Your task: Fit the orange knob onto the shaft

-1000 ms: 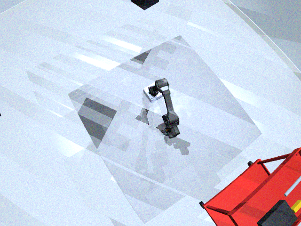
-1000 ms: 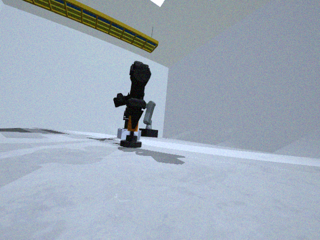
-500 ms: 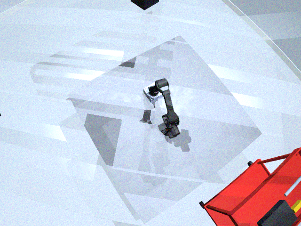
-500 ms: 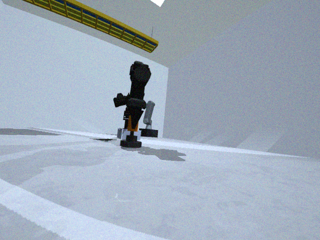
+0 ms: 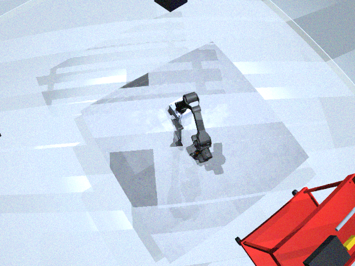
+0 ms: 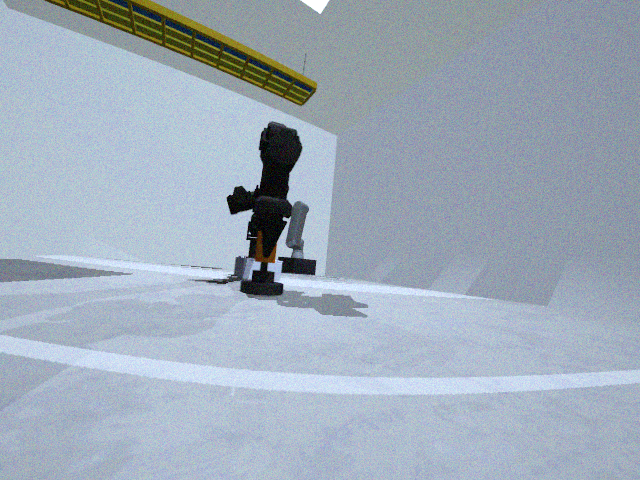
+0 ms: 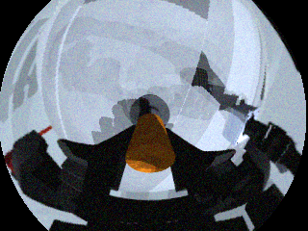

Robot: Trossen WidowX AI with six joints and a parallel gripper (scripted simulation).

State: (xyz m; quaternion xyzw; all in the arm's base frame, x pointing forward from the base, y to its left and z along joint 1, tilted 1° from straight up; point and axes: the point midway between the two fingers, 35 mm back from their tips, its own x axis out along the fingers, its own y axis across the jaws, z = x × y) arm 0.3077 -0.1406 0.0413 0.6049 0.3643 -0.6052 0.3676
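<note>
Now: the orange knob 2 cm above my gripper tip. From my gripper tip the other things lie so: dark pedestal (4 cm below).
</note>
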